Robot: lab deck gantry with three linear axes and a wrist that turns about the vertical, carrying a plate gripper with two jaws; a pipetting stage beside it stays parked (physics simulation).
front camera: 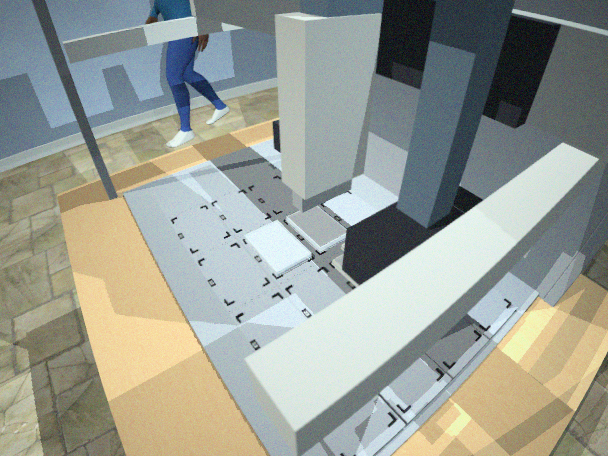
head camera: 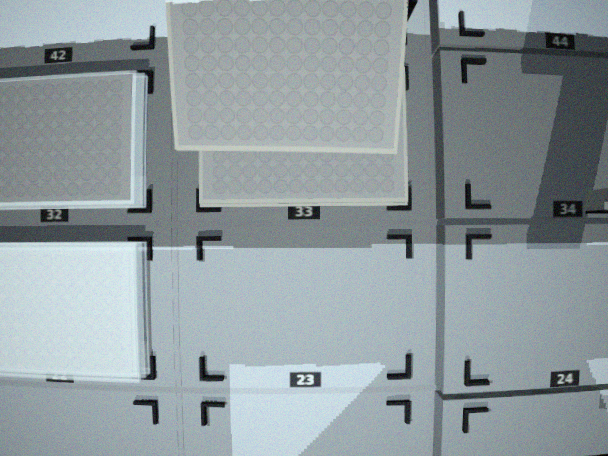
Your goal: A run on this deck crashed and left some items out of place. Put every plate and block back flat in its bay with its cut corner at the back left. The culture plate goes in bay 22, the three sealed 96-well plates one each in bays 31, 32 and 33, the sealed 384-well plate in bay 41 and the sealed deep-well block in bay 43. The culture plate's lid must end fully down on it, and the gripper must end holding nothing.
Observation:
In view: a clear lid (head camera: 78, 306), a bay 21 (front camera: 242, 211) and a raised flat pad (front camera: 491, 310).
The clear lid shows as well in the front camera view (front camera: 280, 249).

